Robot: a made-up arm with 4 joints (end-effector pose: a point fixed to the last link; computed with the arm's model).
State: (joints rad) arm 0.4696 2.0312 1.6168 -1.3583
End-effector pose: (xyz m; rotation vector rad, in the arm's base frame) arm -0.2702 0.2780 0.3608 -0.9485 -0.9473 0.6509
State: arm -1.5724 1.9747 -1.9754 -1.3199
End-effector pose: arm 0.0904 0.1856 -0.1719 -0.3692 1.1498 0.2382
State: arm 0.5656 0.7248 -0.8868 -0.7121
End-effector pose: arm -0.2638 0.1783 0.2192 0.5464 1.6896 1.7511
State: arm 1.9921 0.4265 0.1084 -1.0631
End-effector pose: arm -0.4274 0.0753 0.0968 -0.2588 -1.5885 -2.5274
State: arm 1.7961 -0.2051 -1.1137 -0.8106
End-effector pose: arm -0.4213 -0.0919 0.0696 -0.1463 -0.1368 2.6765
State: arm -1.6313 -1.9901 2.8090 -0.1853
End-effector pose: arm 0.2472 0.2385 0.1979 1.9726 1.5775 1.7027
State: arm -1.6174 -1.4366 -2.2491 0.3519
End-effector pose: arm -0.0573 0.3502 0.3951 -0.0889 -1.9921 -2.3432
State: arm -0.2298 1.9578 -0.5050 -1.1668
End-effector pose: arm -0.0066 0.2226 -0.0733 1.8799 1.5274 0.1742
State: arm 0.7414 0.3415 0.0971 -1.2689
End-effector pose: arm -0.4488 0.0330 -0.0441 -0.4201 -2.8337 -1.0024
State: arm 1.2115 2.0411 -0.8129 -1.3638
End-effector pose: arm 0.0507 0.1177 0.2520 -2.3574 -0.7492 -1.2526
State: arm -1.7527 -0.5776 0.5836 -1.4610
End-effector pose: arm -0.2568 0.0267 0.4341 0.6007 -1.0457 2.6646
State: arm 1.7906 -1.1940 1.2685 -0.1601
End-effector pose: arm -0.0389 0.1360 -0.2943 -1.1353 1.1426 0.3950
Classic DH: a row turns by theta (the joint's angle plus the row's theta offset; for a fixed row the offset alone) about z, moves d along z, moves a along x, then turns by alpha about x. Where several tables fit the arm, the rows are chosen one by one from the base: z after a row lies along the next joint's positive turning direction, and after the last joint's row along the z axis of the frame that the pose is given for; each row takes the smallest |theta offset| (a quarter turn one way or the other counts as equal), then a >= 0, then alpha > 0; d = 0 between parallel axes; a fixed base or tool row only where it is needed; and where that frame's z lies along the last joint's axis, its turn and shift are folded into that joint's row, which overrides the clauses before.
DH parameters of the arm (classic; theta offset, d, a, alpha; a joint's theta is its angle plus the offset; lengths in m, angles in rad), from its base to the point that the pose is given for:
base (fixed): -1.5708 0.0469 0.005 -1.5708
joint 1: 0 -0.1277 0.0143 -1.5708
joint 2: 0 -0.1209 0.0953 -1.5708
joint 3: -0.3376 0.3171 -0.0029 -2.1416
joint 4: 0.7576 0.0414 0.0109 -2.4933
tool (fixed): 1.1028 0.2492 0 0

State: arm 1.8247 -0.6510 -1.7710 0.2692
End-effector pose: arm -0.3857 -0.2610 -0.2448 0.1957 -1.7771 1.5930
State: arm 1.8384 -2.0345 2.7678 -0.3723
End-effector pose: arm 0.2393 -0.2054 -0.1587 0.3279 1.3580 -0.8836
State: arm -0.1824 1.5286 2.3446 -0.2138
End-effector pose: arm -0.4508 0.2778 0.1399 -0.5859 -1.3638 0.7009
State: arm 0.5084 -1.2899 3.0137 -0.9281
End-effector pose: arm -0.0509 -0.4485 0.1716 -0.0800 0.7659 -1.9827
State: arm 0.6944 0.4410 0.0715 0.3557
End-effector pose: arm -0.3997 0.1569 0.1668 -0.8132 1.6102 1.4753
